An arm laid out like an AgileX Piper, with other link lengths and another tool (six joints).
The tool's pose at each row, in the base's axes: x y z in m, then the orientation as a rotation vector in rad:
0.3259 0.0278 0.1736 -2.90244 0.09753 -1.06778
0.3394 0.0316 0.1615 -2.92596 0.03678 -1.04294
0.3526 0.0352 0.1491 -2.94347 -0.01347 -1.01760
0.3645 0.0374 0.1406 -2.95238 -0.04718 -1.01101
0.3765 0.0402 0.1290 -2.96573 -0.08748 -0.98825
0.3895 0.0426 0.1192 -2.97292 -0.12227 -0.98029
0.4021 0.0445 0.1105 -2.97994 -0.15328 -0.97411
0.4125 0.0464 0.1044 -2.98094 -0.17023 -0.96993
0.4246 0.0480 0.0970 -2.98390 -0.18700 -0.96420
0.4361 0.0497 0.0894 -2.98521 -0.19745 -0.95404
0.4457 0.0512 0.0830 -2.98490 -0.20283 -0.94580
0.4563 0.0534 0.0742 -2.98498 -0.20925 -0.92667
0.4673 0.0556 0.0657 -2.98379 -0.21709 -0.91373
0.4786 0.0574 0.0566 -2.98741 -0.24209 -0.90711
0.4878 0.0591 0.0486 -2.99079 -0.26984 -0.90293
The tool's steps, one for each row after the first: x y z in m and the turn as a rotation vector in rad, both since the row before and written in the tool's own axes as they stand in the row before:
0.0022 -0.0036 0.0180 0.00123 -0.02076 -0.04097
0.0023 -0.0032 0.0180 0.00305 -0.01957 -0.03287
0.0041 -0.0018 0.0141 0.00081 -0.00618 -0.02247
0.0024 -0.0023 0.0166 0.00263 -0.01689 -0.02611
0.0046 -0.0017 0.0157 0.00195 -0.00658 -0.02262
0.0051 -0.0011 0.0145 0.00054 -0.00546 -0.02046
0.0049 -0.0011 0.0111 0.00298 -0.00277 -0.01038
0.0055 -0.0006 0.0131 0.00160 -0.00417 -0.01065
0.0050 -0.0007 0.0129 0.00359 -0.00633 -0.00590
0.0042 -0.0006 0.0108 0.00370 -0.00478 -0.00253
0.0038 -0.0012 0.0134 0.00698 -0.01131 -0.00230
0.0045 -0.0010 0.0133 0.00622 -0.00739 -0.00349
0.0044 -0.0005 0.0139 0.00175 -0.00505 -0.01602
0.0034 -0.0006 0.0118 0.00125 -0.00359 -0.01794

